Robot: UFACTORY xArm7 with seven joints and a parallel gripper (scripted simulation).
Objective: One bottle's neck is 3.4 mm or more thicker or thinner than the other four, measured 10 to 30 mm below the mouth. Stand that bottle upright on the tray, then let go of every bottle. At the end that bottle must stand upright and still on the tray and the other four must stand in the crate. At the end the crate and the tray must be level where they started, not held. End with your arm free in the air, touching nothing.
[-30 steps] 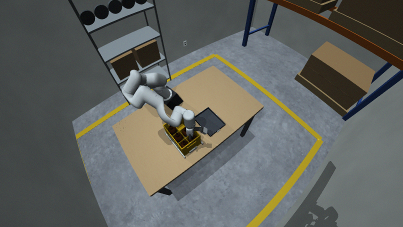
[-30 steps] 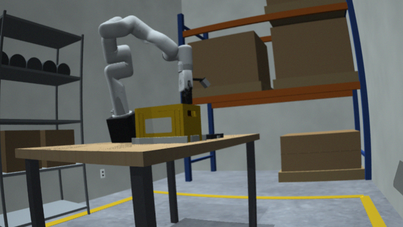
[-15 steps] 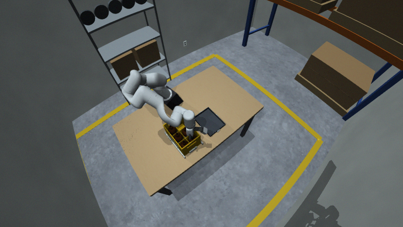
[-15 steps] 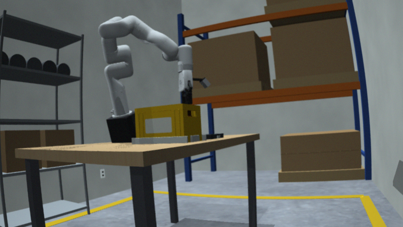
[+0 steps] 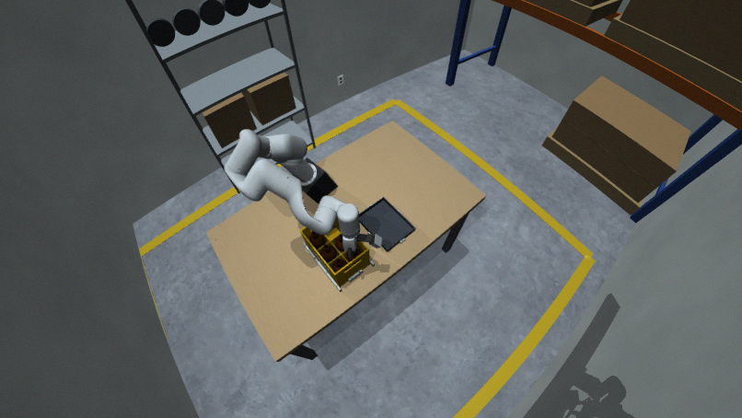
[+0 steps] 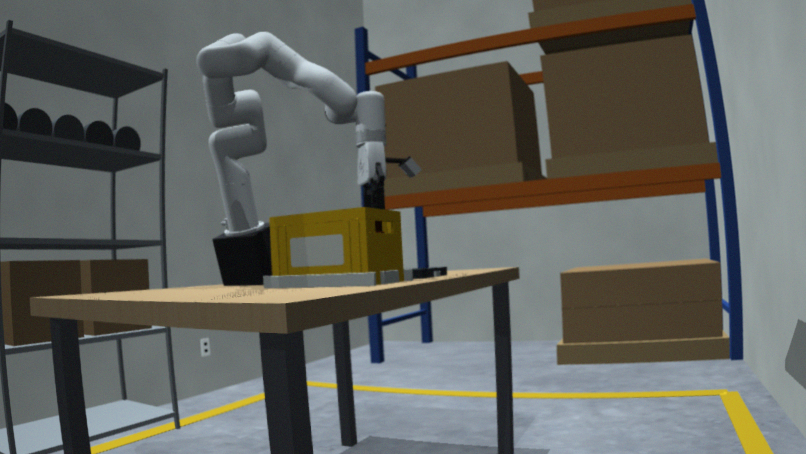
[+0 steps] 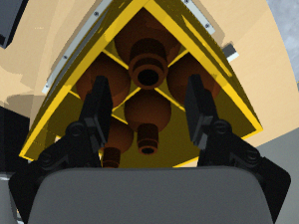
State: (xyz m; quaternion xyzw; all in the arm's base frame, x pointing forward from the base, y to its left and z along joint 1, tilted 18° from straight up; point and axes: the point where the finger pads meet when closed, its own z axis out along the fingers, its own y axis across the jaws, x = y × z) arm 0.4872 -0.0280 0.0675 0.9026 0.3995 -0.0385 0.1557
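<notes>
Right now the bottle is 110 mm below my hand. The rest, counted from my hand: tray 250 mm to the left, 180 mm below, 80 mm behind; then crate 110 mm below, 90 mm behind, 50 mm to the right.
</notes>
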